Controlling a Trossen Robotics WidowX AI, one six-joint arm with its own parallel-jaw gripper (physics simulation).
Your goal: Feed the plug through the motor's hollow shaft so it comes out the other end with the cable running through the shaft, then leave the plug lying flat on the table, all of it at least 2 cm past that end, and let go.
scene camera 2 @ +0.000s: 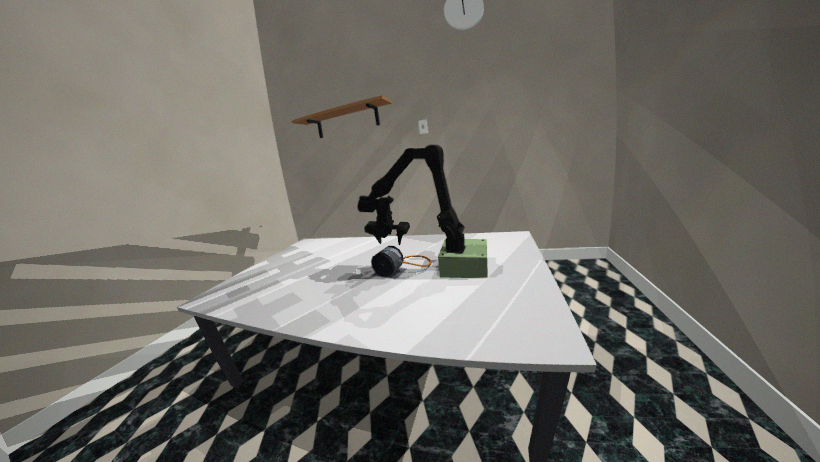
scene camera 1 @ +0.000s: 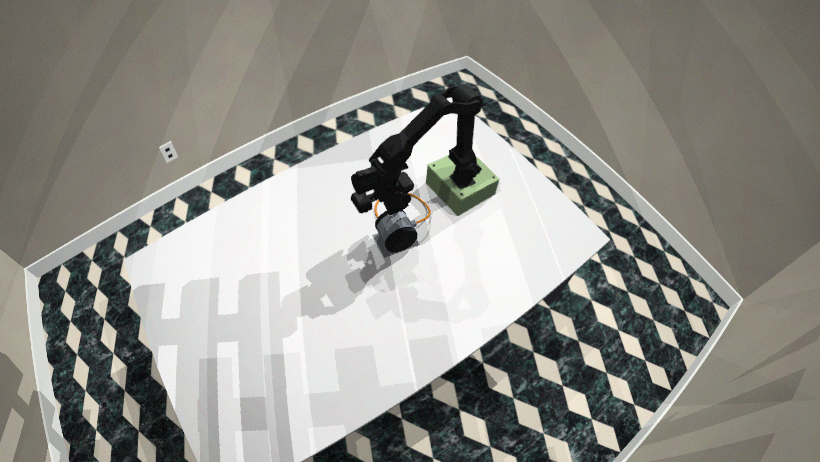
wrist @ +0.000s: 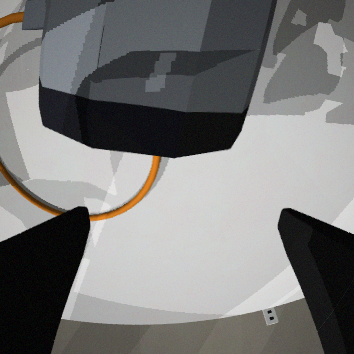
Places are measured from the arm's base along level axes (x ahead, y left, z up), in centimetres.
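Where they show: gripper, fingertip midpoint: (scene camera 2: 390,244) (scene camera 1: 378,205) (wrist: 187,219); arm's base, origin of the base link: (scene camera 2: 456,249) (scene camera 1: 462,179).
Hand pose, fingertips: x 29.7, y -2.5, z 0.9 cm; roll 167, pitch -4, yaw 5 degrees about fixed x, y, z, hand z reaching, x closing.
Note:
Things, the pixels of their top centre, and the offset from my fingertips. "spot": a spot on its surface instead. Level surfaces: height alone.
- motor, middle of its top: (scene camera 1: 397,220) (scene camera 2: 386,249) dx -2.3, dy +7.8, dz +0.5 cm
- small grey block, surface spot: (wrist: 32,15) spot: dx -8.0, dy +8.1, dz -3.7 cm
- white table, its level: dz -9.7 cm
The motor (scene camera 1: 395,229) (scene camera 2: 387,261) (wrist: 150,65) is a grey cylinder with black ends, lying on its side on the table. An orange cable (scene camera 2: 429,261) (wrist: 100,218) leaves a small grey block (wrist: 32,15) on the motor's side. It curves in a loop round to the black end nearest the fingers in the wrist view and passes out of sight under that end's edge. The plug does not show; whether it is inside the shaft cannot be seen. My gripper (scene camera 2: 389,241) (wrist: 187,219) is wide open and empty, above the table by that end. The shaft opening is hidden.
The arm's green base block (scene camera 1: 461,186) (scene camera 2: 463,264) stands on the white table (scene camera 1: 516,229) (scene camera 2: 516,321), to the right of the motor and the cable loop in both scene views. Shadows of the arm fall across the table beside the motor.

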